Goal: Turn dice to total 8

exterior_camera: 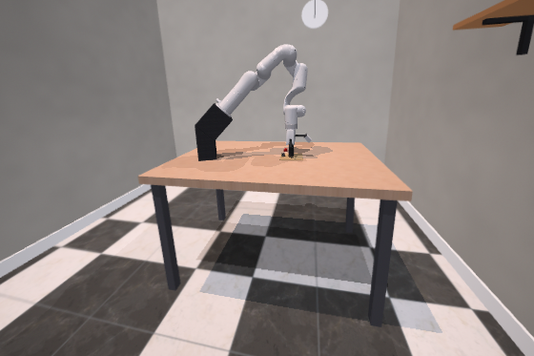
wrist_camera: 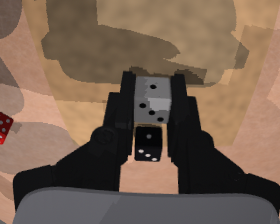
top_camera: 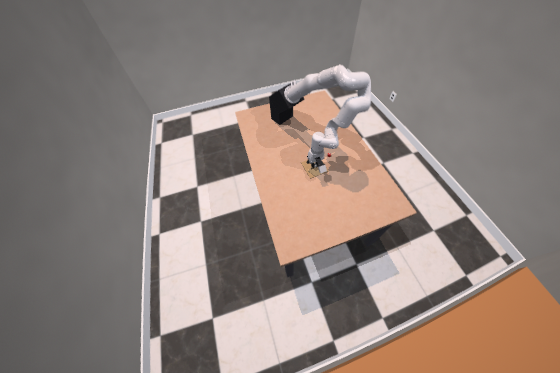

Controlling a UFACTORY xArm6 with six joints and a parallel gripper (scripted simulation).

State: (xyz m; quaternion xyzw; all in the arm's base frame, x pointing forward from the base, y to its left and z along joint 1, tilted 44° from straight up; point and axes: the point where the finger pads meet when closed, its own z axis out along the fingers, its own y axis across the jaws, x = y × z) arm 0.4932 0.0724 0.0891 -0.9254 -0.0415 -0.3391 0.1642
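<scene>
Now: the white die 1 cm below my hand. Round my hand: tan mat 3 cm below; red die 12 cm to the left, 8 cm behind, 2 cm below.
</scene>
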